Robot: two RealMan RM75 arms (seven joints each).
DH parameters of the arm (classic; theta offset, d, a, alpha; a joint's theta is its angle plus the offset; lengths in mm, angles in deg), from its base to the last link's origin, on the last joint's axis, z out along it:
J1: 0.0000 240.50 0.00 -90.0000
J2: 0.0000 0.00 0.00 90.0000
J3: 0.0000 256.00 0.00 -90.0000
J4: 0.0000 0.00 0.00 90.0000
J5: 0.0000 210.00 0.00 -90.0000
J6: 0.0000 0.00 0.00 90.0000
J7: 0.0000 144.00 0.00 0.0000
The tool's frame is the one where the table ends.
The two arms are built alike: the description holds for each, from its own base.
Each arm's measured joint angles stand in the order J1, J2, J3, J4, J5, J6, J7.
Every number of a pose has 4 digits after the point.
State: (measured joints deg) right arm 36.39 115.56 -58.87 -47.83 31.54 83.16 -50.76; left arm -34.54 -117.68 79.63 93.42 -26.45 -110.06 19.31
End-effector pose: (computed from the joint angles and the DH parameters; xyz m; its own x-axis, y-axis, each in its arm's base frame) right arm 0.2887 0.3528 0.0079 0.5776 -0.8030 0.1471 -0.7340 -0.5897 -0.3370; left arm -0.1572 0.3214 0.0441 0.5822 0.7624 -0.2826 0.5798 -0.6329 -0.5130
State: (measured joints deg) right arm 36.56 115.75 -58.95 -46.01 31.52 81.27 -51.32; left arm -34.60 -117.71 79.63 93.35 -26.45 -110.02 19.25
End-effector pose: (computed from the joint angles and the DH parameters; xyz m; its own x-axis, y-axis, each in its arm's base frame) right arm 0.2925 0.3527 0.0023 0.5765 -0.8042 0.1445 -0.7341 -0.5874 -0.3406; left arm -0.1570 0.3216 0.0438 0.5820 0.7627 -0.2820 0.5805 -0.6326 -0.5128
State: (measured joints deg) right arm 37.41 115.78 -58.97 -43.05 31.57 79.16 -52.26; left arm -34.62 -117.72 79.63 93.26 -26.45 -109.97 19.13
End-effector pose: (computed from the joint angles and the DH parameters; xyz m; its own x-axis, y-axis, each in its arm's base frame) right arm 0.2955 0.3536 -0.0048 0.5783 -0.8023 0.1482 -0.7326 -0.5906 -0.3385; left arm -0.1571 0.3218 0.0436 0.5805 0.7643 -0.2810 0.5822 -0.6308 -0.5131
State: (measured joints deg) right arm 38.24 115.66 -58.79 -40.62 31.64 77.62 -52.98; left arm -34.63 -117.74 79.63 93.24 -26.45 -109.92 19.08
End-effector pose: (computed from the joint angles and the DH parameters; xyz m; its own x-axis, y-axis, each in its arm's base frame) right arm 0.2975 0.3549 -0.0094 0.5789 -0.8015 0.1498 -0.7322 -0.5919 -0.3369; left arm -0.1570 0.3219 0.0434 0.5804 0.7647 -0.2800 0.5827 -0.6302 -0.5132
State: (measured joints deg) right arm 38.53 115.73 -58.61 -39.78 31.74 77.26 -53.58; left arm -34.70 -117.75 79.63 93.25 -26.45 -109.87 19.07
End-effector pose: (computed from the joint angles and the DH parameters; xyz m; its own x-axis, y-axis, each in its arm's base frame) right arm 0.2975 0.3547 -0.0118 0.5829 -0.7983 0.1513 -0.7312 -0.5966 -0.3308; left arm -0.1565 0.3222 0.0434 0.5819 0.7639 -0.2791 0.5819 -0.6308 -0.5133
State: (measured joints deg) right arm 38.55 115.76 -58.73 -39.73 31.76 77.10 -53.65; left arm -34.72 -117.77 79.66 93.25 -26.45 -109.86 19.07
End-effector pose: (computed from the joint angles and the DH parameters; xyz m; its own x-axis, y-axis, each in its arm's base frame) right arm 0.2974 0.3549 -0.0123 0.5848 -0.7968 0.1521 -0.7293 -0.5985 -0.3316; left arm -0.1563 0.3222 0.0432 0.5824 0.7633 -0.2794 0.5815 -0.6314 -0.5130
